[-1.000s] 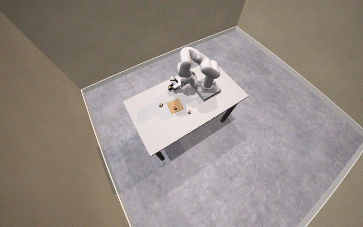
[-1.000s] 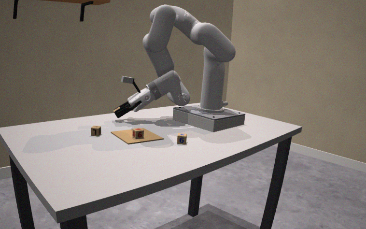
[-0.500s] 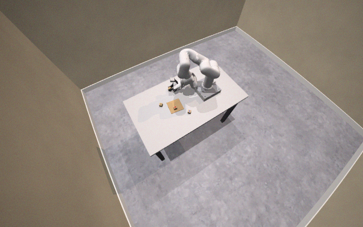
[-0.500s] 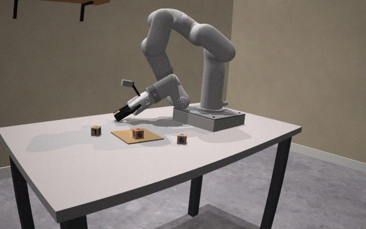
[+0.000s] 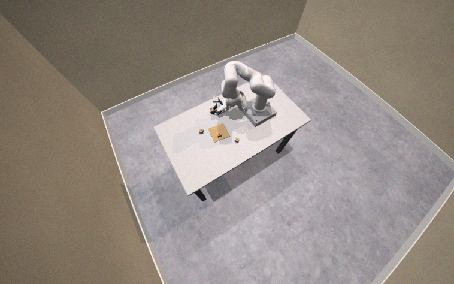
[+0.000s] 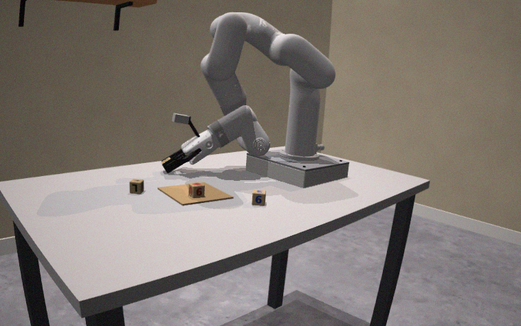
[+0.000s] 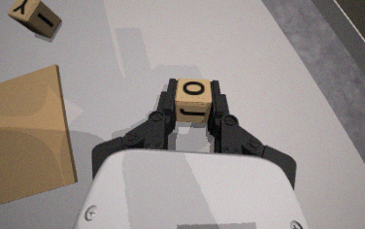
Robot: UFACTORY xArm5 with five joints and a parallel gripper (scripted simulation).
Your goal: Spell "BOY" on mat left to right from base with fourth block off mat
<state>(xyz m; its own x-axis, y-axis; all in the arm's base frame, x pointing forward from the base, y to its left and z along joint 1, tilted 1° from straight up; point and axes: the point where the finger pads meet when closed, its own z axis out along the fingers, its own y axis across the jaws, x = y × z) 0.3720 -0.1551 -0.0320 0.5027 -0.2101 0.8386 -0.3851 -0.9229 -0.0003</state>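
Right now the wooden block is right at my hand. Also, from my hand: tan mat: 40 mm ahead, 210 mm to the left, 20 mm below.
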